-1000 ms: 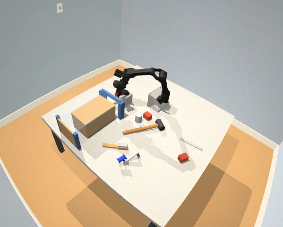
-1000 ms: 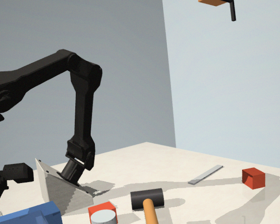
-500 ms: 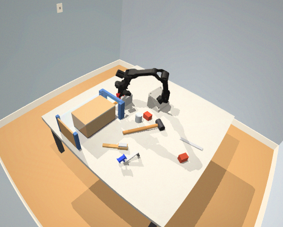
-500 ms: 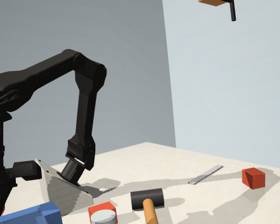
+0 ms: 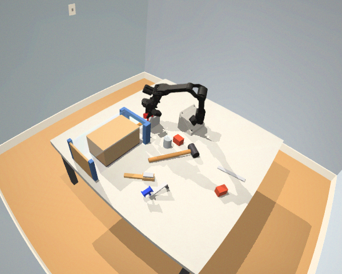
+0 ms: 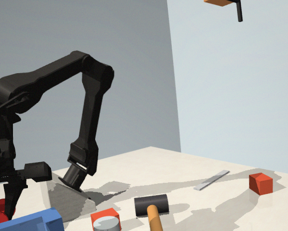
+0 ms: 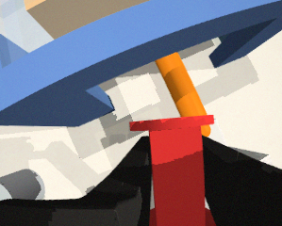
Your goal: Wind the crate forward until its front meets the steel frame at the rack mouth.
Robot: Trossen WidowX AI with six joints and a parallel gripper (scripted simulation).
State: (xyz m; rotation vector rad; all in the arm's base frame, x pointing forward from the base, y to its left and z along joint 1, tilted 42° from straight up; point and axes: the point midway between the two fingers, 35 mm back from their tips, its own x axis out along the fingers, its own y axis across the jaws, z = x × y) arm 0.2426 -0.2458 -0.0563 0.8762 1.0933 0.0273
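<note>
My gripper tip is 5 cm past the grey crank bar, 1 cm to the left of it and 3 cm above it. From my gripper tip the other things lie so: grey winch (12 cm behind, 4 cm to the right, 10 cm below); blue frame (5 cm ahead, 5 cm to the right, 3 cm below); red knob (1 cm behind, 1 cm to the left).
</note>
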